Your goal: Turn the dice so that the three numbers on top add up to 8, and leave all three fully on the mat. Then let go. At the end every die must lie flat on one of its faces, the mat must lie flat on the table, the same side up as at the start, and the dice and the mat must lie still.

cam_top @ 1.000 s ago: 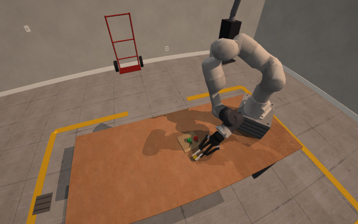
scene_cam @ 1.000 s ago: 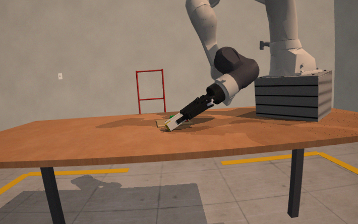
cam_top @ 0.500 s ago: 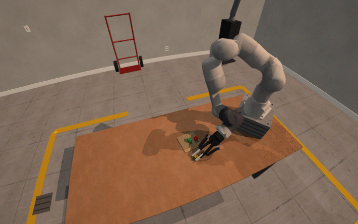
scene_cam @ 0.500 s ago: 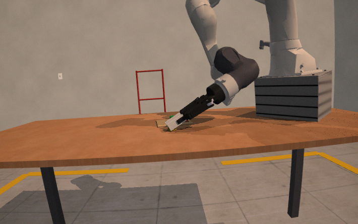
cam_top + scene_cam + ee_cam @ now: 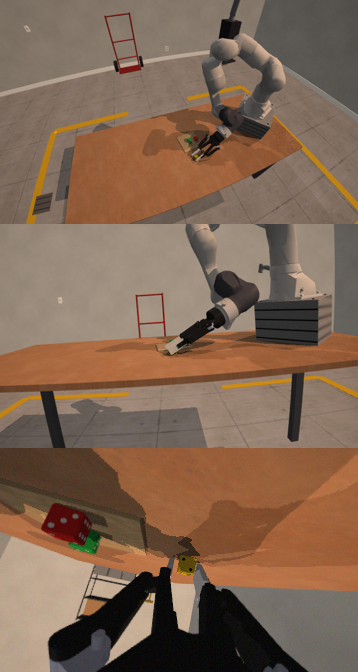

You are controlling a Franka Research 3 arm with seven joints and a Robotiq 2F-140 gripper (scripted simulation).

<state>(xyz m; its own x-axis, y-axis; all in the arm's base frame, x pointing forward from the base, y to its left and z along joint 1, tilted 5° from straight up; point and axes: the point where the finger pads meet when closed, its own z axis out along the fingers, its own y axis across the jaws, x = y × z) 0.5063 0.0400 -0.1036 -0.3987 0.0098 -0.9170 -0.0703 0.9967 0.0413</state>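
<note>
My hand is 10 mm short of the yellow die and 20 mm above it. From my hand the other things lie so: green die: 10 mm behind, 130 mm to the right, 10 mm below; red die: 60 mm behind, 120 mm to the right, 10 mm below; tan mat: 10 mm behind, 130 mm to the right, 30 mm below.
</note>
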